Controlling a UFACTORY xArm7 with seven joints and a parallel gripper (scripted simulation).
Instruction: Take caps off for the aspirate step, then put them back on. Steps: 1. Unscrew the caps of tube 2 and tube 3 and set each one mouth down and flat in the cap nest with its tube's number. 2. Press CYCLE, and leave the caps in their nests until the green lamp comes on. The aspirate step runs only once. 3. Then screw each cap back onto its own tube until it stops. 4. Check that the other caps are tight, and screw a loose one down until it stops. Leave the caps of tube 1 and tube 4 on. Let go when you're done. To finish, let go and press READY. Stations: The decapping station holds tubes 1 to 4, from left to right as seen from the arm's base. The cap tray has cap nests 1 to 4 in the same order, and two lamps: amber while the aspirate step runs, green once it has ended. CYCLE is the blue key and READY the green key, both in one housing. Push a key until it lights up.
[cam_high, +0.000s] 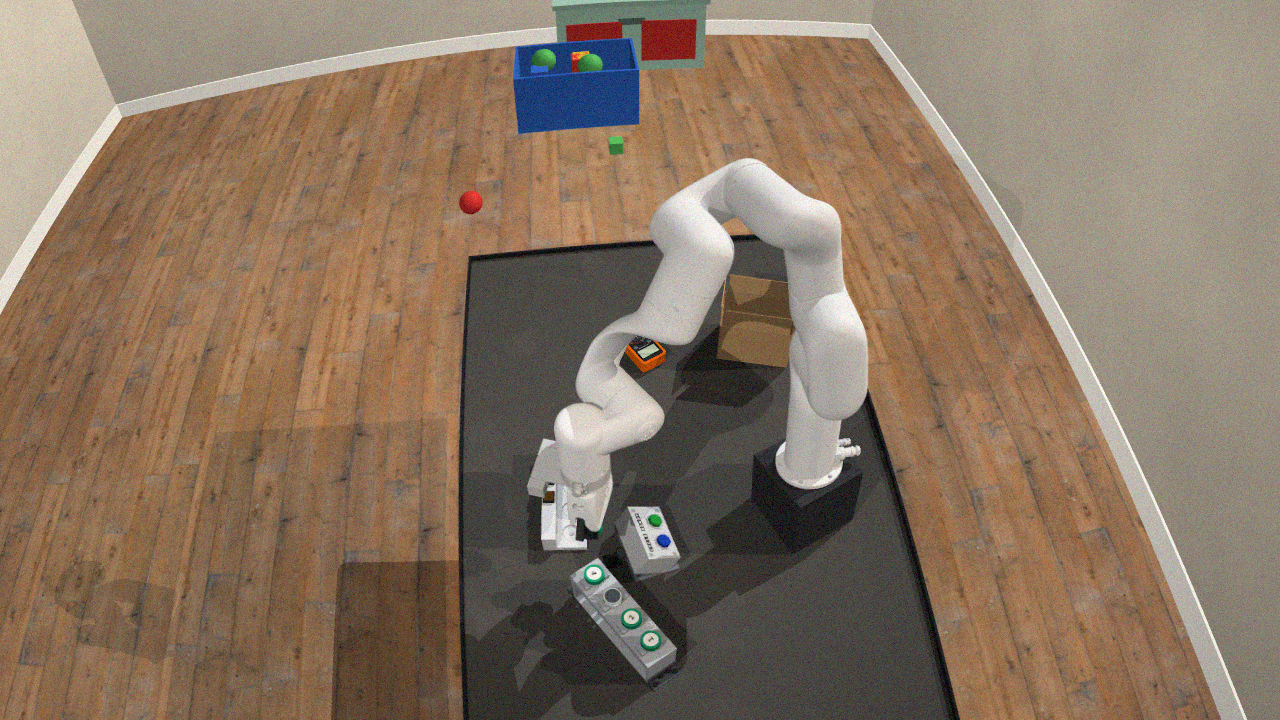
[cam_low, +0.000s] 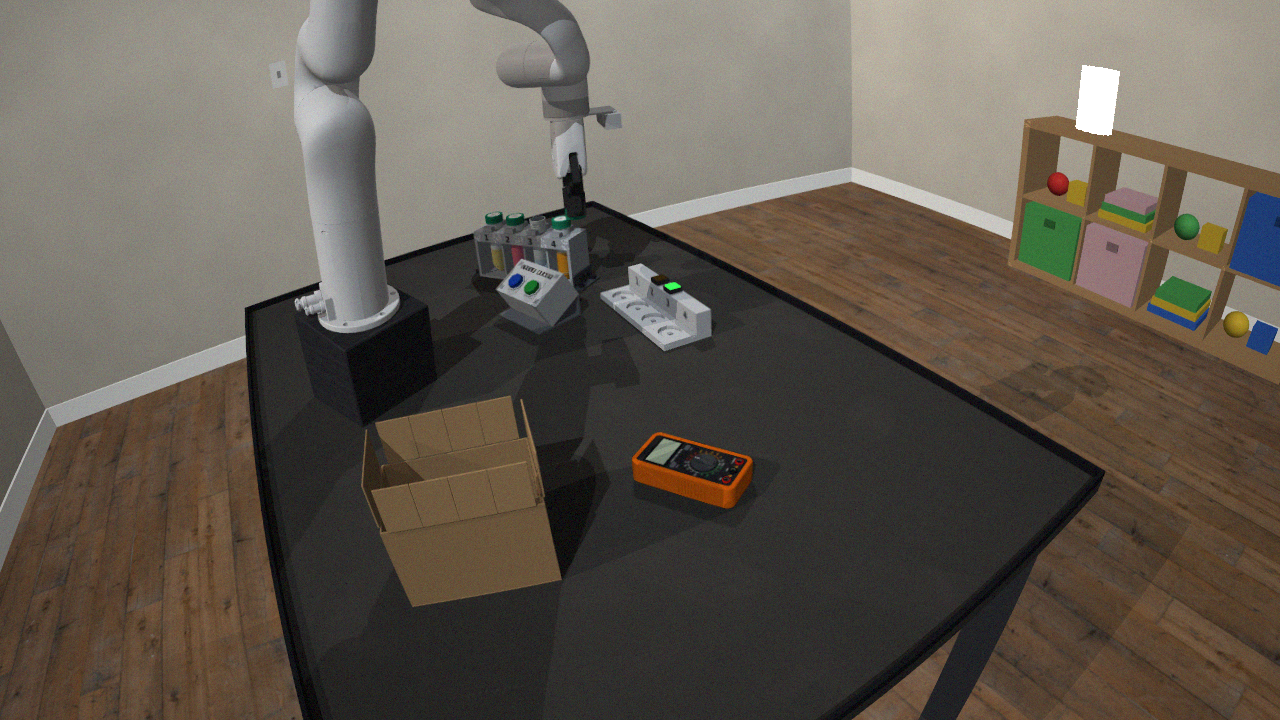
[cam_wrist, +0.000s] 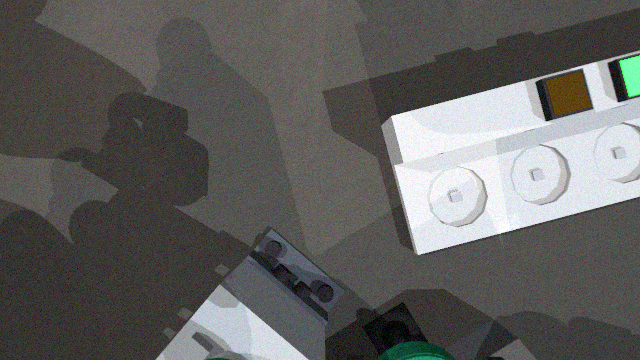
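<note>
My hand is 10 mm short of the cap, 80 mm to the right of it and 60 mm above it. From my hand the other things lie so: blue key 120 mm behind, 110 mm below; green key 110 mm behind, 50 mm to the right, 110 mm below; key housing 100 mm behind, 30 mm to the right, 120 mm below.
</note>
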